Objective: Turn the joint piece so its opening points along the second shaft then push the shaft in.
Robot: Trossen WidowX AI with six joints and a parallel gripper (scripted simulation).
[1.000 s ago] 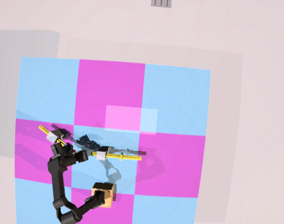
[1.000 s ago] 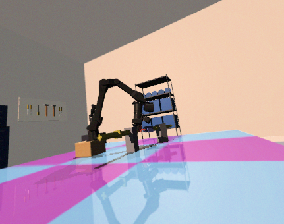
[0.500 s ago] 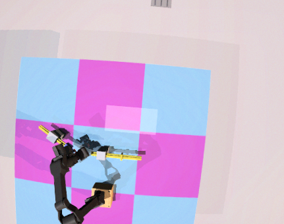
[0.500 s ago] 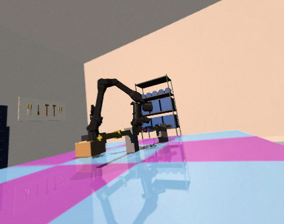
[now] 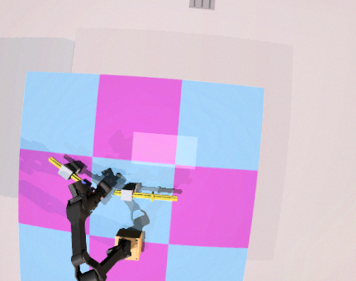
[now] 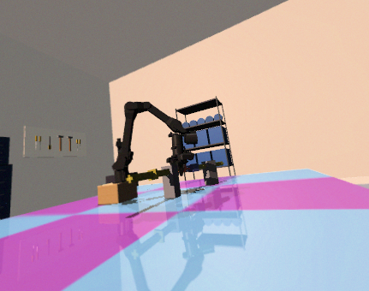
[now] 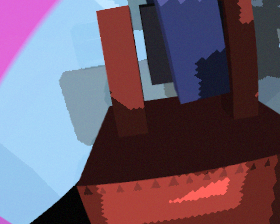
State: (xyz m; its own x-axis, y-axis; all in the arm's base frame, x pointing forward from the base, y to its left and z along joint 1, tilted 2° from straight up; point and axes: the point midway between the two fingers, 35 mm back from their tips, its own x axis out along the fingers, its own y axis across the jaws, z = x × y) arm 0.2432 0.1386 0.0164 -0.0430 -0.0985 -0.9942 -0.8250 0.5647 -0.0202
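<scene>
Right now my gripper tip is 40 mm below the red joint piece, 20 mm to the right of it and 10 mm short of it.
</scene>
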